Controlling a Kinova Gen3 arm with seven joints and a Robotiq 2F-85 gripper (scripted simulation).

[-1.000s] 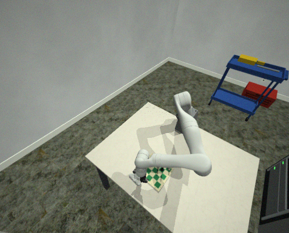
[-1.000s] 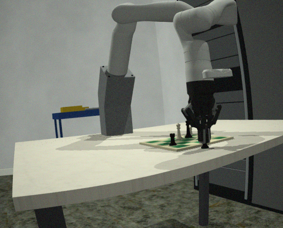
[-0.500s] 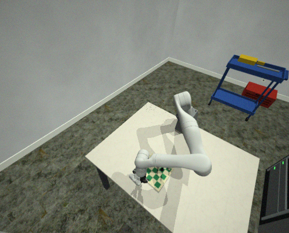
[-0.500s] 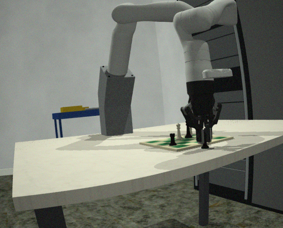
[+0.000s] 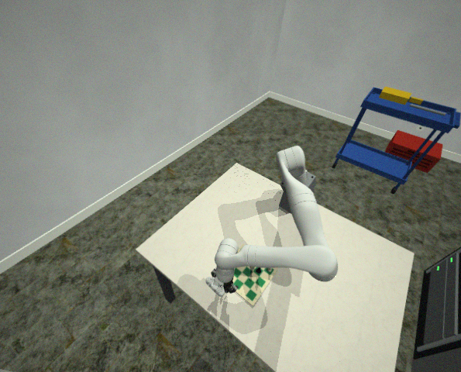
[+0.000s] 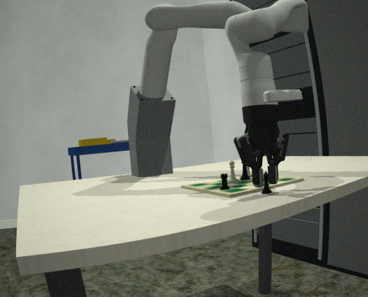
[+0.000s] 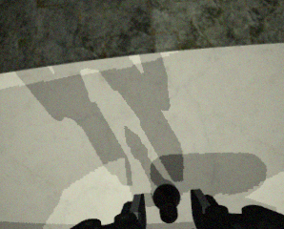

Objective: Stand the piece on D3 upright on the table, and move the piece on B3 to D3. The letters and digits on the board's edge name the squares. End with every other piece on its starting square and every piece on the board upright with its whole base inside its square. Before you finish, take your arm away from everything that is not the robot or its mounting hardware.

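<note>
My gripper is now 180 mm past the white piece and 10 mm to the right of it. From my hand the other things lie so: white pawn: 240 mm behind, 80 mm to the left, 10 mm below; chessboard: 140 mm behind, 10 mm to the left, 30 mm below; tall black piece: 190 mm behind, 40 mm to the left.
</note>
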